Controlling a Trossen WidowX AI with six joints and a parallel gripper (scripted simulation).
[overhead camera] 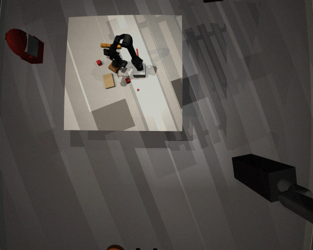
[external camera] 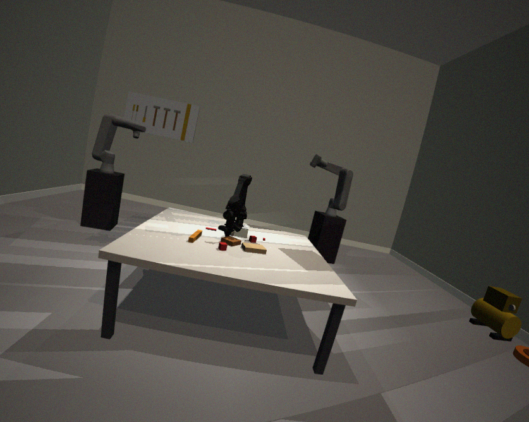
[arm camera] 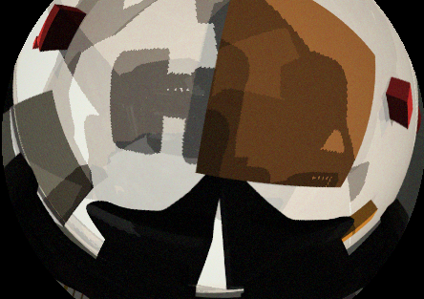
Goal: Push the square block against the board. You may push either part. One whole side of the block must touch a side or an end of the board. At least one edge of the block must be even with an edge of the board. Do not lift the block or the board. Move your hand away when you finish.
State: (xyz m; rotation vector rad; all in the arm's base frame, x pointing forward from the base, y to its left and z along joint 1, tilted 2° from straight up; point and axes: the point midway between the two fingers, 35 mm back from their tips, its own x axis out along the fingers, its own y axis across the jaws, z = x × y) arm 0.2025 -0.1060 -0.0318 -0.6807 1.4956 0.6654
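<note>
Right now the orange square block is 7 cm ahead of my gripper tip, 2 cm to the left of it and 1 cm above it. Round my gripper tip: tan board 16 cm to the left, 15 cm ahead, 1 cm above; then orange bar 22 cm to the right, 7 cm ahead, 1 cm above; then thin red bar 20 cm behind, 10 cm to the right.
</note>
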